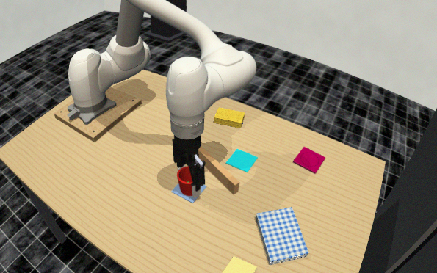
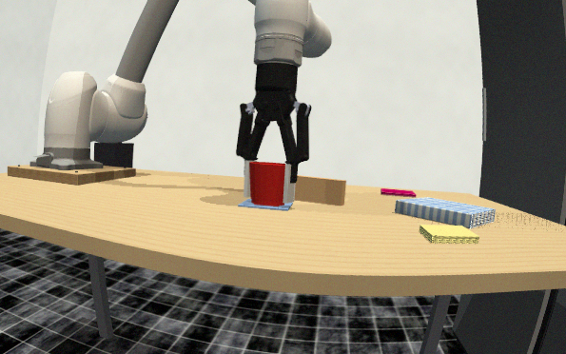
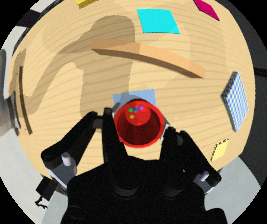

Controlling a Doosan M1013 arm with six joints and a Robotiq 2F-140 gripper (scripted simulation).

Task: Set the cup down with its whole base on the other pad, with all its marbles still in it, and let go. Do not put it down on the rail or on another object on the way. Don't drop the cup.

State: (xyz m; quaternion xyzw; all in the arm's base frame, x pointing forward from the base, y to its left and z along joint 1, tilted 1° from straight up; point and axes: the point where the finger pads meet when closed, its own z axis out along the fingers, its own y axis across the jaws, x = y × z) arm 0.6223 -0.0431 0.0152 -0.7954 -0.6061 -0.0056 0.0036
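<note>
Now: hand 5 cm above the light blue pad. Also, from my hand: green marble (1 cm behind, 1 cm to the left, 2 cm below); red cup (2 cm below); wooden rail (3 cm ahead, 11 cm to the left, 2 cm below).
</note>
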